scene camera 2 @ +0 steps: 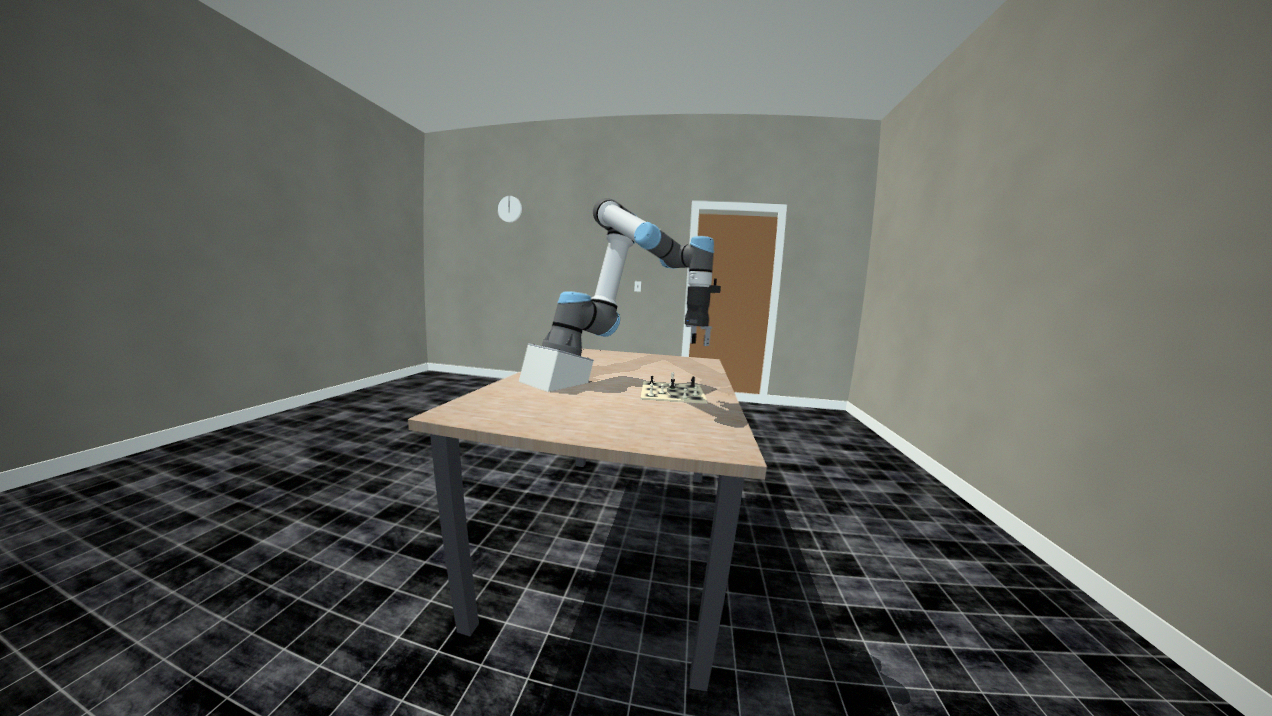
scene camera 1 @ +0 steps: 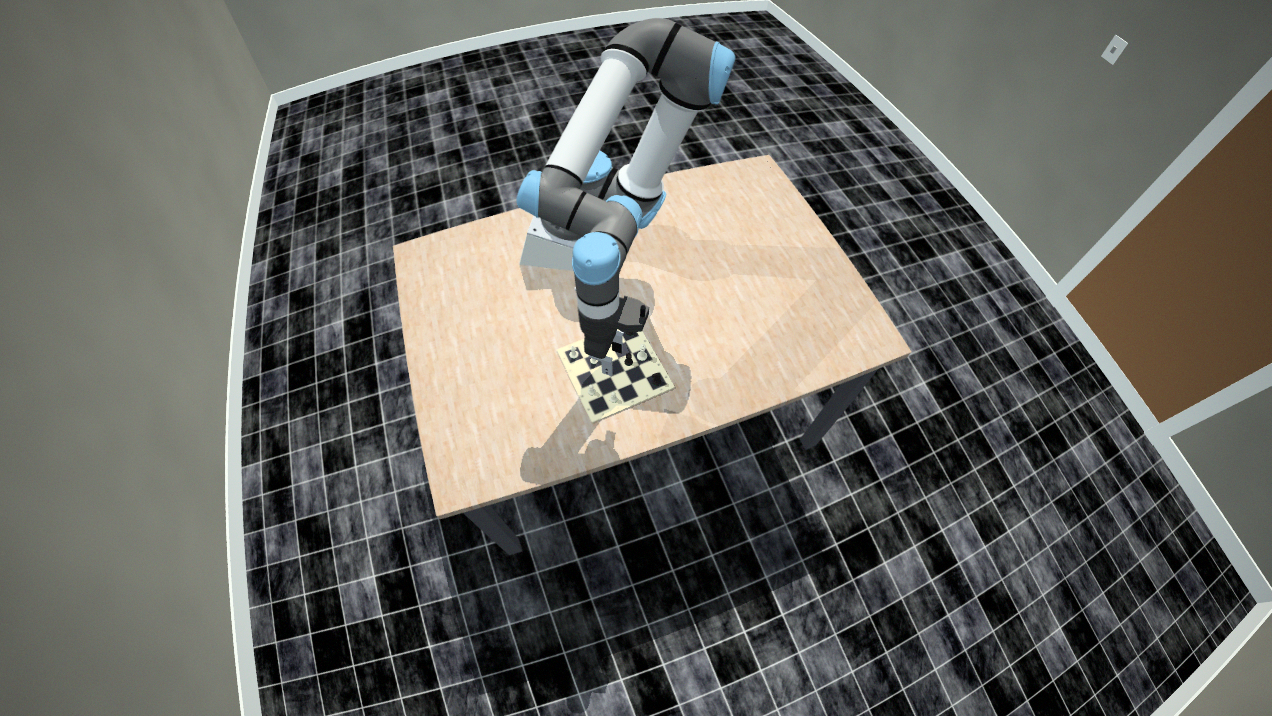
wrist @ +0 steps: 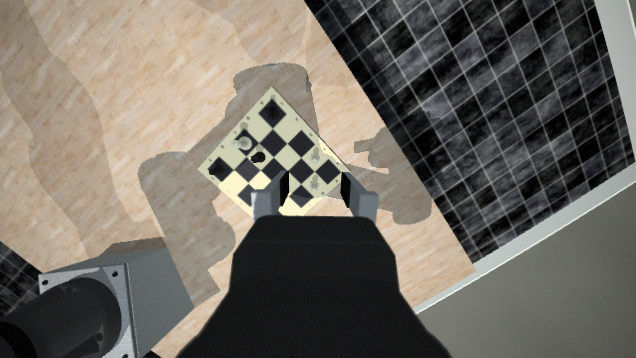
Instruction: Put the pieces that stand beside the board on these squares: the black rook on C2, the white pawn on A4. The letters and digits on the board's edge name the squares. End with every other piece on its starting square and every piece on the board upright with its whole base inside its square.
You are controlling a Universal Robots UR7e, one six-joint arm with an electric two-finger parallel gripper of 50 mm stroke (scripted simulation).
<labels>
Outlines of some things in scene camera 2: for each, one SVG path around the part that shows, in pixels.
My gripper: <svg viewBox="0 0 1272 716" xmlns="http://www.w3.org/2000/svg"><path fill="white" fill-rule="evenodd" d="M688 290L685 327L691 327L690 344L696 343L696 327L700 326L701 329L705 329L704 346L709 346L712 326L709 326L708 315L711 292Z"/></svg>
A chessboard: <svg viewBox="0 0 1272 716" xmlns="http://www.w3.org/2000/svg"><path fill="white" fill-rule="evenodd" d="M643 382L641 399L707 404L700 385L695 385L698 387L698 396L692 395L694 387L690 387L691 384L674 383L675 389L669 388L669 383L654 382L654 396L648 396L650 382Z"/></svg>
</labels>
